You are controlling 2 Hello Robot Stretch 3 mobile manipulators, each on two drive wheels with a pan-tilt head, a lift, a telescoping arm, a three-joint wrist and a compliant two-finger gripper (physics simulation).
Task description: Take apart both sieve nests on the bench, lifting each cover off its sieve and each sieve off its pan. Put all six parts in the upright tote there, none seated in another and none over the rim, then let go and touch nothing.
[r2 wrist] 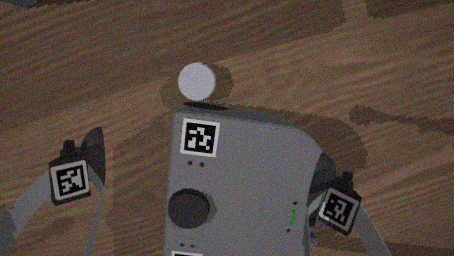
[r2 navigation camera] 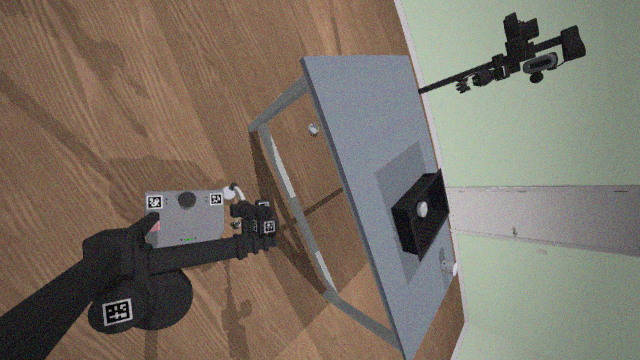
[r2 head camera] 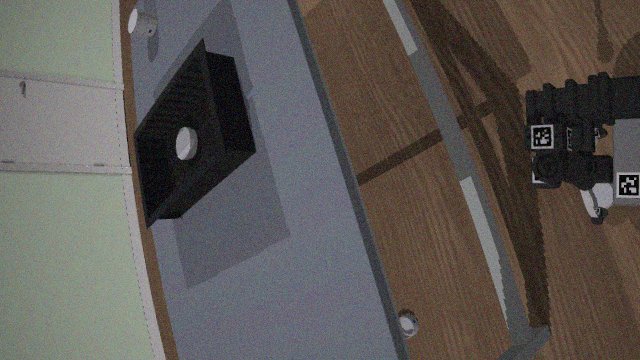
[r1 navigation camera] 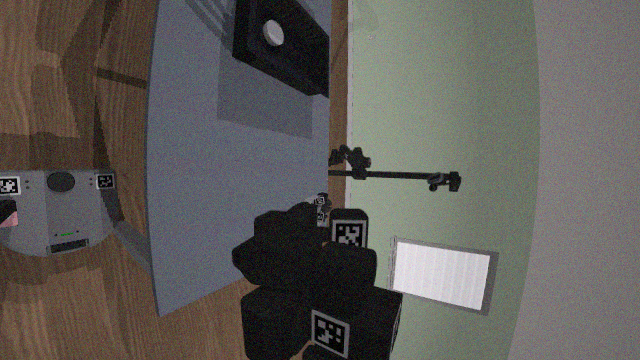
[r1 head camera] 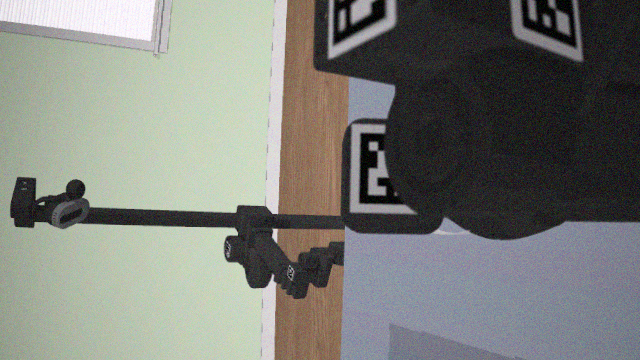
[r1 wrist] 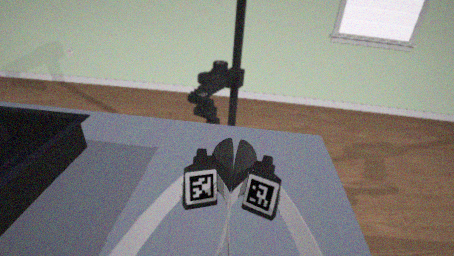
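r1's gripper is shut and empty above the bench. r2's gripper is open, low above the floor, its fingers spread over a grey robot base. A white round part lies on the floor against that base, ahead of the fingertips in r2's wrist view. The black tote stands upright on the bench with a white round part inside. A white cylindrical stack stands beyond it. Another round part lies on the floor.
The blue-grey bench has a grey lower frame with rails between r2's arm and the bench top. r1's mast stands past the far bench edge in r2's navigation view. r2's mast shows across from r1.
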